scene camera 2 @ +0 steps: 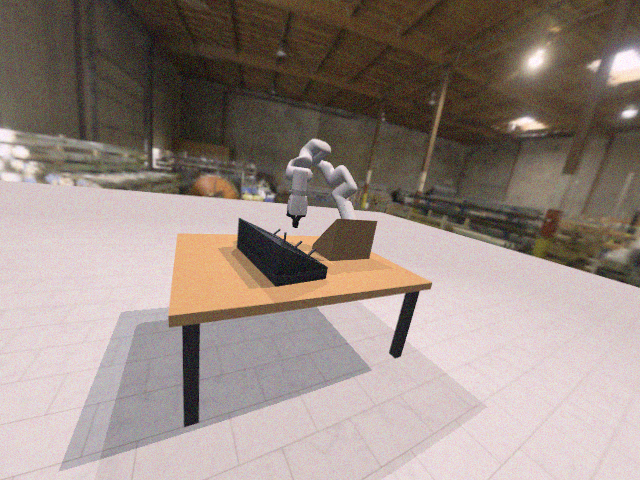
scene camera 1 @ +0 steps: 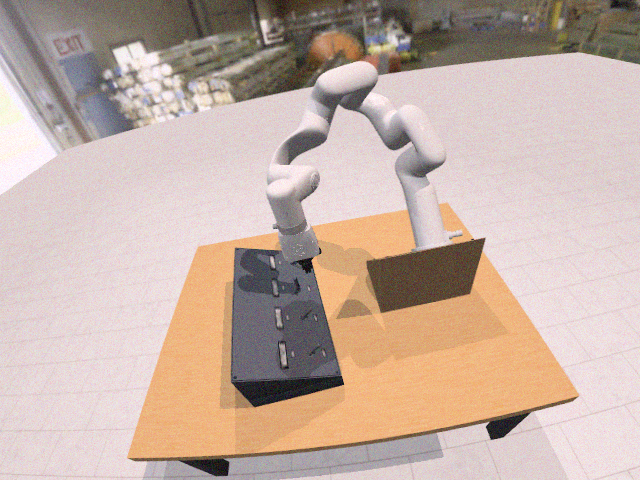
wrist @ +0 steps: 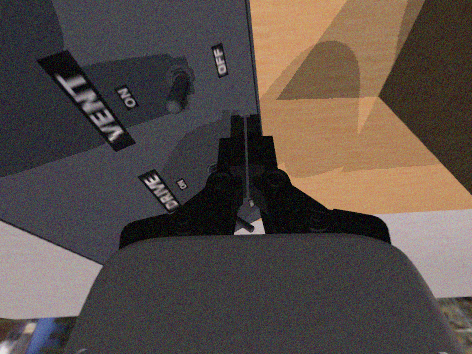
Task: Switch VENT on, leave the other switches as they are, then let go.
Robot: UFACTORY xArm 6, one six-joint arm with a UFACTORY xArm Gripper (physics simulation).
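Frame: origin at the arm's base, x ahead, y left, z up, level; centimetres.
Where they show: gripper, fingertip midpoint: [scene camera 2: 295,227] [scene camera 1: 308,269] [wrist: 245,134]; arm's base at its link origin: [scene camera 2: 352,228] [scene camera 1: 432,248].
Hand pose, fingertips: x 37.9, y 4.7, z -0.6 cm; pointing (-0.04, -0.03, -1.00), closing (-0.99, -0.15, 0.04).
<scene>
Each offset is from my fingertips to the top centre of the thing. Level surfaces: height alone.
The dark sloped switch panel [scene camera 1: 253,330] [scene camera 2: 258,248] [wrist: 150,20] carries several levers. The VENT label @(dx +11.6, dy +2.2, dz -4.5 cm) [wrist: 86,100] lies left of the VENT lever @(dx +4.9, dy +0.3, dz -3.0 cm) [scene camera 1: 296,285] [scene camera 2: 284,237] [wrist: 177,92]. In the wrist view its tip points down-left, toward the ON side. In scene camera 2 this lever stands nearly upright, while the others lean right. My gripper [scene camera 1: 308,268] [scene camera 2: 295,225] [wrist: 245,134] is shut and empty, above the panel's far part, apart from the VENT lever. The DRIVE lever @(dx -2.7, dy +23.2, dz -4.0 cm) [wrist: 245,224] shows partly behind the fingers; its base is hidden.
The DRIVE label @(dx +8.5, dy +13.7, dz -4.5 cm) [wrist: 159,191] is beside VENT. Two nearer levers [scene camera 2: 298,243] [scene camera 2: 312,252] lean alike. A brown upright board [scene camera 1: 429,276] [scene camera 2: 351,240] stands on the wooden table @(dz -16.9 cm) [scene camera 1: 439,361] [scene camera 2: 206,294], between the arm's base and the table's near side.
</scene>
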